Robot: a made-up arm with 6 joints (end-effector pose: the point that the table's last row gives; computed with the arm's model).
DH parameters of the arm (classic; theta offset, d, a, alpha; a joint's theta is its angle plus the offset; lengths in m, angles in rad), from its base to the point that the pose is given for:
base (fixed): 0 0 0 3.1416
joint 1: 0 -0.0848 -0.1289 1.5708
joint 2: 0 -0.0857 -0.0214 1.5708
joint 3: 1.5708 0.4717 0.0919 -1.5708
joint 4: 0 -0.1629 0.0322 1.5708
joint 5: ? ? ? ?
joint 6: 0.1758 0 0.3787 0
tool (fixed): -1.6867 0.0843 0 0
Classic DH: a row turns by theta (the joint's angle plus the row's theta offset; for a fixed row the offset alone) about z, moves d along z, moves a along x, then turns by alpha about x.
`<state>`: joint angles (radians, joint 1 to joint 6).
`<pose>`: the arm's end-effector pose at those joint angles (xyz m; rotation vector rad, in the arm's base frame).
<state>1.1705 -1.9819 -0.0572 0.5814 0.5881 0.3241</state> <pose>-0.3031 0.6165 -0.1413 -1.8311 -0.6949 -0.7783</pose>
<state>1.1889 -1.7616 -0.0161 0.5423 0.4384 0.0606</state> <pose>-0.2254 0.6480 0.0468 -1.5997 -0.8918 -0.9812</pose>
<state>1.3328 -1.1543 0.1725 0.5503 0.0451 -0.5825</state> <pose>-0.0325 0.5311 0.5484 -1.1628 -0.9963 -1.7219</pose>
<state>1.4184 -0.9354 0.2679 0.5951 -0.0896 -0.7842</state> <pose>0.0206 0.4225 0.6817 -1.1258 -0.9432 -1.9960</pose>
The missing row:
joint 5: -0.0599 0 -0.3876 0
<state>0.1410 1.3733 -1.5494 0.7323 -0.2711 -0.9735</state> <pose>0.4391 -0.5314 0.2056 -2.5623 0.6202 -1.4931</pose>
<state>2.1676 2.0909 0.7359 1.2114 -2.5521 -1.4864</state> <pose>-0.3453 -0.2686 0.2119 1.0890 -0.7717 1.4967</pose>
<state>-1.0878 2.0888 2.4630 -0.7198 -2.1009 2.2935</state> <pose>0.9140 0.3597 -0.2763 -1.4593 -1.9791 -0.5187</pose>
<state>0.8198 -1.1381 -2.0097 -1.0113 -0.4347 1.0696</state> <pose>-0.2411 0.5013 0.3812 0.1847 -2.4880 -1.4421</pose>
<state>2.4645 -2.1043 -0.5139 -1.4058 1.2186 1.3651</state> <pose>0.0192 0.4256 0.2912 -2.2639 0.8739 1.2868</pose>
